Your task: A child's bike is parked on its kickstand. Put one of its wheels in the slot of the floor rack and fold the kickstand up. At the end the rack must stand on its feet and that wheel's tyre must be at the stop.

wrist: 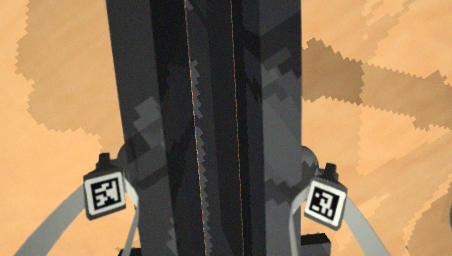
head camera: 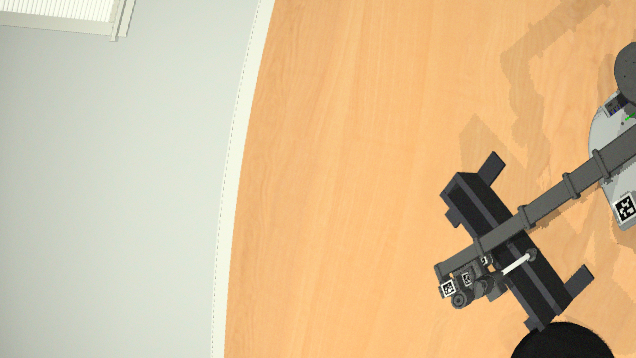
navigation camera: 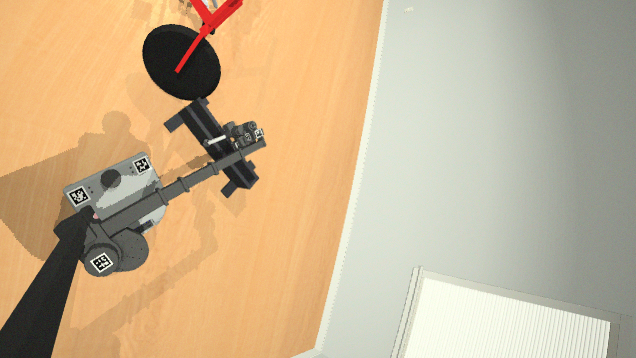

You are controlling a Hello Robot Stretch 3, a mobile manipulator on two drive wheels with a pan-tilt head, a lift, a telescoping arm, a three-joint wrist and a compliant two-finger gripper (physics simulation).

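Where they show: gripper, between the fingertips: (wrist: 218, 162) (head camera: 519, 265) (navigation camera: 213, 137); robot's base, origin of its link: (navigation camera: 111, 177).
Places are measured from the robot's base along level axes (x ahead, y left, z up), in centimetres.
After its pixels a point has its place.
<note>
The black floor rack (head camera: 487, 195) @(x -26.5, y -53.3, z 8.1 cm) (navigation camera: 245, 177) @(x -31.7, y -61.7, z 5.8 cm) (wrist: 280, 140) @(x -6.2, y -48.5, z 16.1 cm) stands upright, slot facing up. My gripper (head camera: 515, 274) @(x -2.6, y -50.9, z 10.8 cm) (navigation camera: 218, 137) @(x -2.6, y -50.9, z 10.8 cm) (wrist: 218, 162) @(x -2.6, y -50.9, z 10.8 cm) straddles it from above. In the wrist view its two fingertips press against the rack's opposite outer long sides, so it is shut on the rack. The child's bike shows in part: a black wheel (head camera: 565, 345) @(x 26.6, y -44.7, z 12.2 cm) (navigation camera: 160, 60) @(x 39.5, y -38.0, z 15.0 cm) and the red frame (navigation camera: 215, 25) @(x 40.9, y -54.2, z 42.3 cm). The wheel is outside the slot, right by one end of the rack; whether they touch is unclear. The kickstand cannot be made out.
My telescoping arm (head camera: 547, 200) @(x -10.6, y -25.4, z 46.1 cm) (navigation camera: 200, 175) @(x -10.1, y -25.8, z 46.1 cm) crosses over the rack from my base (navigation camera: 120, 185) @(x -3.6, y -1.7, z 16.0 cm). A pale wall (head camera: 125, 175) @(x -98.0, y -166.0, z 63.8 cm) (navigation camera: 450, 150) @(x -69.4, y -193.3, z 91.4 cm) with a white baseboard runs beyond the gripper, across a stretch of wooden floor (head camera: 325, 200) @(x -60.9, y -119.5, z 0.1 cm) (navigation camera: 285, 225) @(x -80.1, y -78.3, z 0.0 cm). A white slatted panel (head camera: 60, 10) @(x -147.4, y -118.1, z 110.0 cm) (navigation camera: 500, 320) @(x -157.0, y -108.9, z 143.6 cm) is on the wall.
</note>
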